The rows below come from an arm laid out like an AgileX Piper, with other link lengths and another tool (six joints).
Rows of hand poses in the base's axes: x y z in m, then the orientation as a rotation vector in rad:
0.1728, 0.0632, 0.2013, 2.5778, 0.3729, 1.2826
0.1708, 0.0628, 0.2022, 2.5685, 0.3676, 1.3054
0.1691, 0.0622, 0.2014, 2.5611, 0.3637, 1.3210
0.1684, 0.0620, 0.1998, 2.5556, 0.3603, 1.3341
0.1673, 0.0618, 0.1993, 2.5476, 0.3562, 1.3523
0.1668, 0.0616, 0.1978, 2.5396, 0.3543, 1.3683
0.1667, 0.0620, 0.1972, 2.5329, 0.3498, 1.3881
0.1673, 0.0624, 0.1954, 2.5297, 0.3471, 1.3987
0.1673, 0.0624, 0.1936, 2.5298, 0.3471, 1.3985
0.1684, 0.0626, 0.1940, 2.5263, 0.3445, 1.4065
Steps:
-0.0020, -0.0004, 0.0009, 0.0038, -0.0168, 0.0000
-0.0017, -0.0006, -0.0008, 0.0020, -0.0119, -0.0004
-0.0007, -0.0002, -0.0016, 0.0023, -0.0097, -0.0002
-0.0011, -0.0002, -0.0005, 0.0029, -0.0136, 0.0001
-0.0005, -0.0002, -0.0015, 0.0015, -0.0122, 0.0009
-0.0001, 0.0004, -0.0006, 0.0049, -0.0139, 0.0008
0.0006, 0.0004, -0.0018, 0.0031, -0.0073, 0.0004
0.0000, 0.0000, -0.0018, 0.0000, 0.0001, 0.0000
0.0011, 0.0002, 0.0004, 0.0016, -0.0060, -0.0004

